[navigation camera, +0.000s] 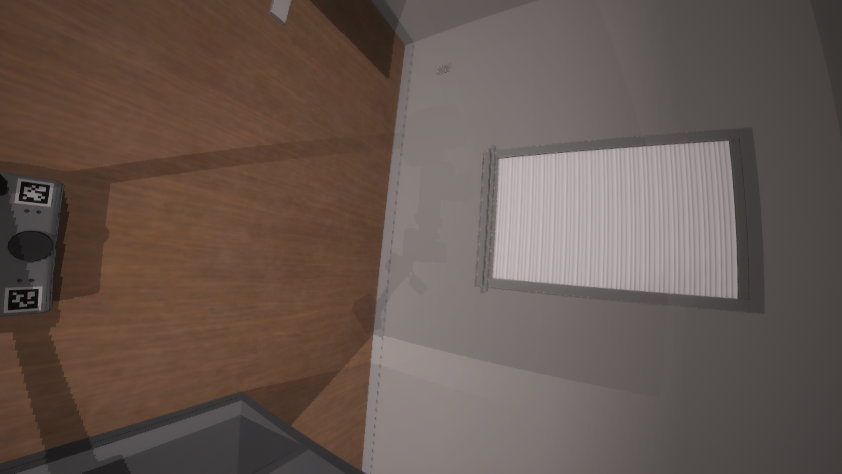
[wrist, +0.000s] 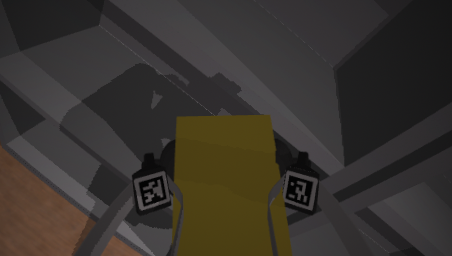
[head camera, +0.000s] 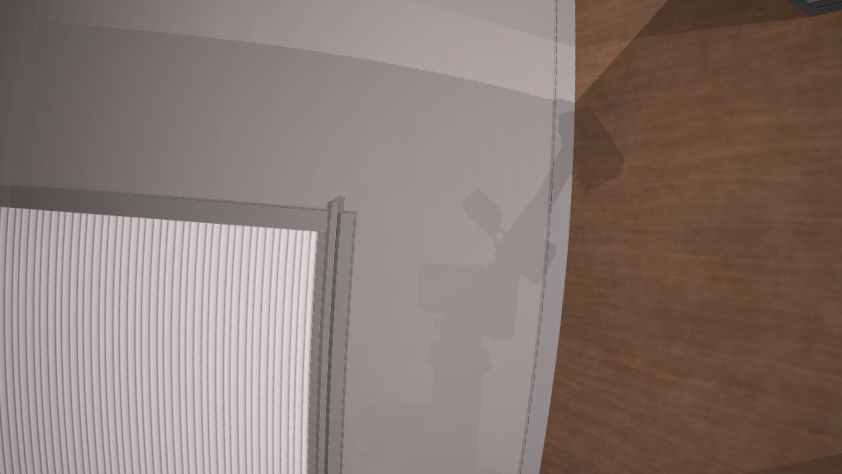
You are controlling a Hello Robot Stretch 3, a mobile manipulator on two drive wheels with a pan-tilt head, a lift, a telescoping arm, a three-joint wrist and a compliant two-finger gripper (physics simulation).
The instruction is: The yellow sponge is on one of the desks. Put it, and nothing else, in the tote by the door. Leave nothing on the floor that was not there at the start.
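Places are measured from the robot's base along level axes (x back, y right, z up), in millimetres.
Pixels of known places: gripper, fingertip midpoint: (wrist: 225, 158); robot's base, link origin: (navigation camera: 31, 243).
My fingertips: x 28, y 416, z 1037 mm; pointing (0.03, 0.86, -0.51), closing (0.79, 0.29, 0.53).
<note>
Ahead of a thing's pixels: the offset from my fingertips to its top centre. "spot": to the spot under its first point. Level surfaces: height alone.
The yellow sponge {dx +10, dy -35, dz +48 mm} (wrist: 225, 185) stands out in the middle of the wrist view, reaching down to the bottom edge. My gripper (wrist: 225, 158) is shut on it, with one finger pressed against each long side. The sponge hangs in front of a dark grey unit with open compartments (wrist: 50, 92) (navigation camera: 153, 426); how far it is from the panels I cannot tell. The gripper and sponge do not show in the head and navigation views. The tote by the door cannot be made out in these views.
My base (navigation camera: 50, 235) stands on the wooden floor {dz -1037 mm} (navigation camera: 235, 253) (head camera: 707, 235) (wrist: 30, 210). A wall (head camera: 176, 117) (navigation camera: 530, 376) with a blind-covered window (head camera: 159, 329) (navigation camera: 615, 217) rises beyond. A pale foot-like piece (navigation camera: 281, 9) is at the navigation view's top edge. A grey corner {spot: dx -616, dy +230, dz -1004 mm} (head camera: 821, 8) shows top right.
</note>
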